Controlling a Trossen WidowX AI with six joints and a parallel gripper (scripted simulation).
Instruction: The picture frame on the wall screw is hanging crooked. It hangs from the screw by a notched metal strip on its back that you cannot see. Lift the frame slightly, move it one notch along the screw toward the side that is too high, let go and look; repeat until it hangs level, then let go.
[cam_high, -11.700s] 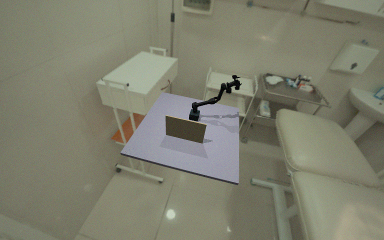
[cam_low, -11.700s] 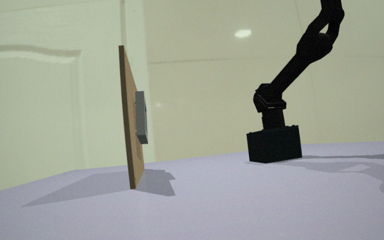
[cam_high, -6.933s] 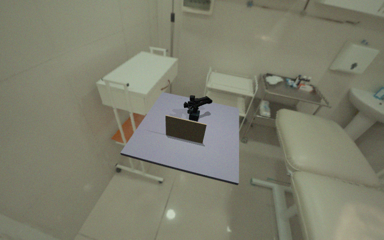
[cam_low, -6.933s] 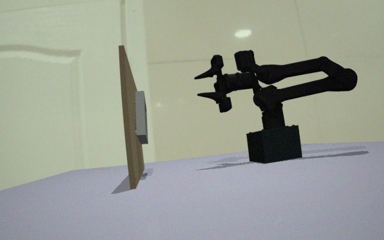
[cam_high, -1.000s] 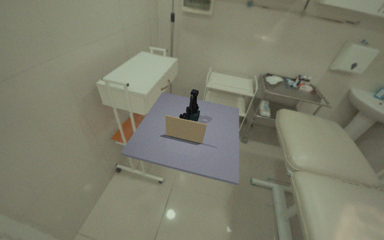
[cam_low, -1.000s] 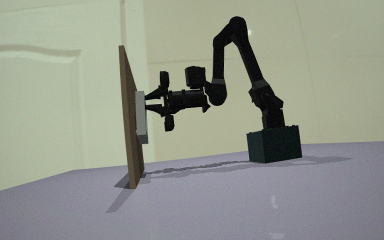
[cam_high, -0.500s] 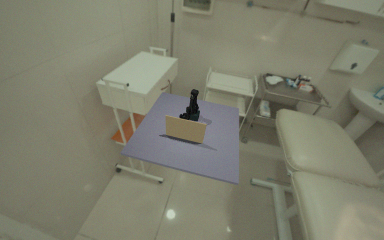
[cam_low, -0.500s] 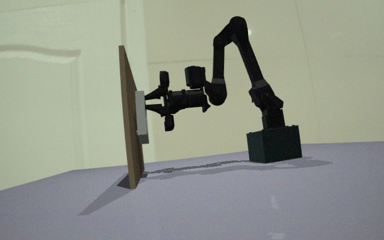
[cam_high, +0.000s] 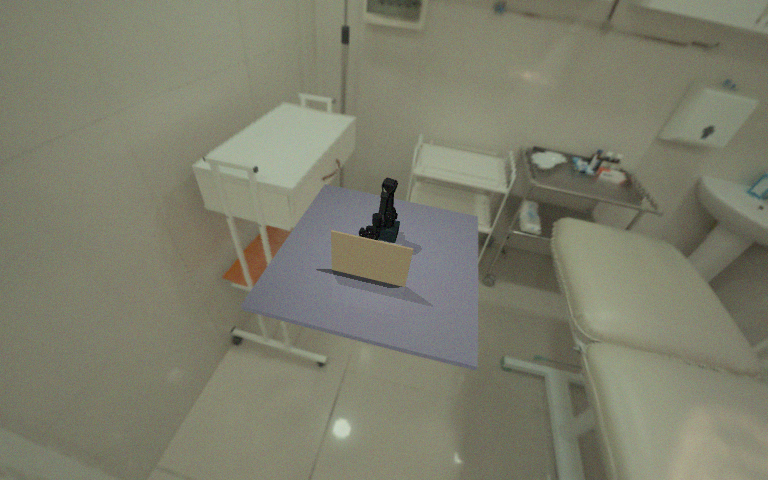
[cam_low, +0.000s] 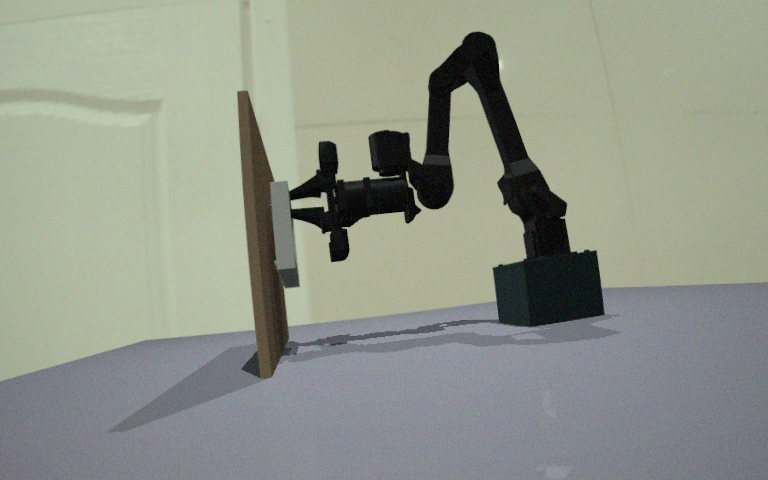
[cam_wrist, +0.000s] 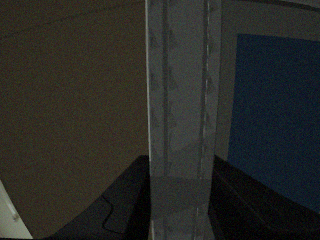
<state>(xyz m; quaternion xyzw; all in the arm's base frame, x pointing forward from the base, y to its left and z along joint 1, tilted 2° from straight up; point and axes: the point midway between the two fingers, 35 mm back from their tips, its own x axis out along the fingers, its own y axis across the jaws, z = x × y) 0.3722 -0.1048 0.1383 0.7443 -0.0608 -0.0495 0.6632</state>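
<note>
Right now my gripper tip is 5 cm above the picture frame and 1 cm to the right of it. The rest, counted from my gripper tip: wall board (7 cm below, 2 cm ahead, 1 cm to the left).
</note>
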